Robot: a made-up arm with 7 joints. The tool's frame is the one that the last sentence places. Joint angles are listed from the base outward.
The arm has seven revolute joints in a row. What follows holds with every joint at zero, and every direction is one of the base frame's.
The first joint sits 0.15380 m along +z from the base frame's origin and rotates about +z.
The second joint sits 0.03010 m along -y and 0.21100 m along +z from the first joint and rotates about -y.
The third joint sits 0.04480 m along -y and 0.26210 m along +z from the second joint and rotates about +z.
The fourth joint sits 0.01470 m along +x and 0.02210 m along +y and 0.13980 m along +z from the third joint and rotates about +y.
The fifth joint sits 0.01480 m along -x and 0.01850 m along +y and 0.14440 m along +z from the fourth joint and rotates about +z.
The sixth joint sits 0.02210 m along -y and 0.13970 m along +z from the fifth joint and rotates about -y.
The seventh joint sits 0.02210 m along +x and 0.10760 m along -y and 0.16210 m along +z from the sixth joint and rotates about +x.
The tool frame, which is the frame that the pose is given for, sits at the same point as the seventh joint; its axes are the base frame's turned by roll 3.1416, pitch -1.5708 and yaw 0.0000 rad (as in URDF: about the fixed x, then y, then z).
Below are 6 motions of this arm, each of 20 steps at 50 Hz.
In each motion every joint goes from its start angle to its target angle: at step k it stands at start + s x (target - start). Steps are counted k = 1, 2, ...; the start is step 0. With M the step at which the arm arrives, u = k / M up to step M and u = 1 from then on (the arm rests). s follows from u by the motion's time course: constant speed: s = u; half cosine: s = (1 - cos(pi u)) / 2; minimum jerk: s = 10 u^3 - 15 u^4 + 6 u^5.
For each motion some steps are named. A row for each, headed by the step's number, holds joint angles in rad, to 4 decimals.
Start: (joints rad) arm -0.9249 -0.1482 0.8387 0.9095 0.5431 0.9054 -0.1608
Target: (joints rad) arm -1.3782 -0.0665 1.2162 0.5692 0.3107 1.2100 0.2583
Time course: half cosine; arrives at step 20
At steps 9, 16, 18, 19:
9: -1.1161 -0.1137 0.9979 0.7660 0.4451 1.0339 0.0160
16: -1.3349 -0.0743 1.1802 0.6017 0.3329 1.1809 0.2183
18: -1.3671 -0.0685 1.2070 0.5775 0.3164 1.2025 0.2480
19: -1.3754 -0.0670 1.2139 0.5713 0.3121 1.2081 0.2557

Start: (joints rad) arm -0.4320 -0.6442 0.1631 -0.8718 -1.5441 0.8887 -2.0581
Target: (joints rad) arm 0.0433 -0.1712 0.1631 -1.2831 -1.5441 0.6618 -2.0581
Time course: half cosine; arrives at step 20
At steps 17, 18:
17: 0.0174 -0.1970 0.1631 -1.2607 -1.5441 0.6742 -2.0581
18: 0.0317 -0.1828 0.1631 -1.2730 -1.5441 0.6674 -2.0581

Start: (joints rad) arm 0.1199 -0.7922 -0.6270 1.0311 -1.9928 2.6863 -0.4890
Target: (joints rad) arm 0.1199 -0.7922 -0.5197 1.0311 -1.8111 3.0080 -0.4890
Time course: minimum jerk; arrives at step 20
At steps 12, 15, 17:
12: 0.1199 -0.7922 -0.5538 1.0311 -1.8688 2.9059 -0.4890
15: 0.1199 -0.7922 -0.5308 1.0311 -1.8299 2.9747 -0.4890
17: 0.1199 -0.7922 -0.5226 1.0311 -1.8159 2.9994 -0.4890

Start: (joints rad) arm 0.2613 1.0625 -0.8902 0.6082 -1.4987 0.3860 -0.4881
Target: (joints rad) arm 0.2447 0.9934 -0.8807 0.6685 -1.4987 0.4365 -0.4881
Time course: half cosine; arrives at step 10
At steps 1, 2, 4, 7, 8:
1: 0.2609 1.0608 -0.8900 0.6097 -1.4987 0.3872 -0.4881
2: 0.2597 1.0559 -0.8893 0.6140 -1.4987 0.3908 -0.4881
4: 0.2556 1.0386 -0.8869 0.6290 -1.4987 0.4034 -0.4881
7: 0.2481 1.0076 -0.8827 0.6561 -1.4987 0.4261 -0.4881
8: 0.2463 1.0000 -0.8816 0.6627 -1.4987 0.4317 -0.4881

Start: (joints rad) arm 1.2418 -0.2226 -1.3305 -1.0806 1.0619 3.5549 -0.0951
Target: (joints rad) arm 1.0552 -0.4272 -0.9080 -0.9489 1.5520 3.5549 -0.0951
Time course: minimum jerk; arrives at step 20
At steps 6, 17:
6: 1.2114 -0.2560 -1.2616 -1.0591 1.1418 3.5549 -0.0951
17: 1.0602 -0.4218 -0.9192 -0.9524 1.5390 3.5549 -0.0951

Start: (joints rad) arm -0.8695 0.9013 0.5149 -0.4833 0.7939 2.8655 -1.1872
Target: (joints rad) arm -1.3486 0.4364 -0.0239 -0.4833 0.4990 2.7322 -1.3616
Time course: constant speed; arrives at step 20
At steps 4, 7, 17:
4: -0.9653 0.8083 0.4071 -0.4833 0.7349 2.8388 -1.2221
7: -1.0372 0.7386 0.3263 -0.4833 0.6907 2.8188 -1.2482
17: -1.2767 0.5061 0.0569 -0.4833 0.5432 2.7522 -1.3354

